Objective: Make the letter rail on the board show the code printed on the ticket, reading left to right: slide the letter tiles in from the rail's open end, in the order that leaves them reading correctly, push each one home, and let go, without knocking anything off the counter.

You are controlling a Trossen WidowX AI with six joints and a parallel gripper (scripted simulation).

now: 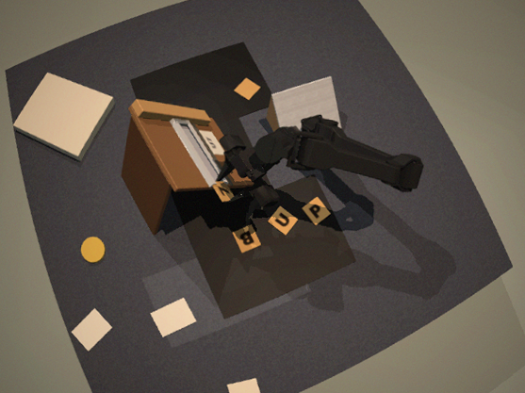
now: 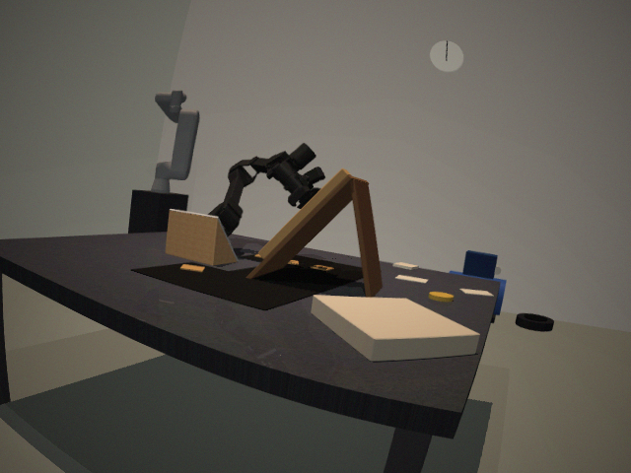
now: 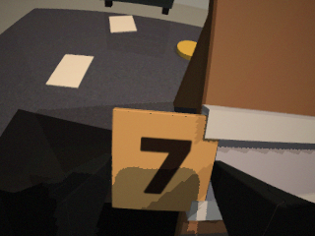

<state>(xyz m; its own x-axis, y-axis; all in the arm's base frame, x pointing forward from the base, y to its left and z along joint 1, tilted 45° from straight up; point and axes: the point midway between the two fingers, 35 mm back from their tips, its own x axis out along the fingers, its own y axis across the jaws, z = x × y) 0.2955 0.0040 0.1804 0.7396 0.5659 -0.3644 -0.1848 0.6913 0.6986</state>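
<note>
Now: gripper tip 3 cm past the white ticket, 17 cm to the left of it and 8 cm above it. From my gripper tip the other things lie so: dark mat: 11 cm behind, 13 cm to the right, 16 cm below; letter tile: right at my gripper tip; yellow disc: 37 cm ahead, 2 cm to the right, 15 cm below.
</note>
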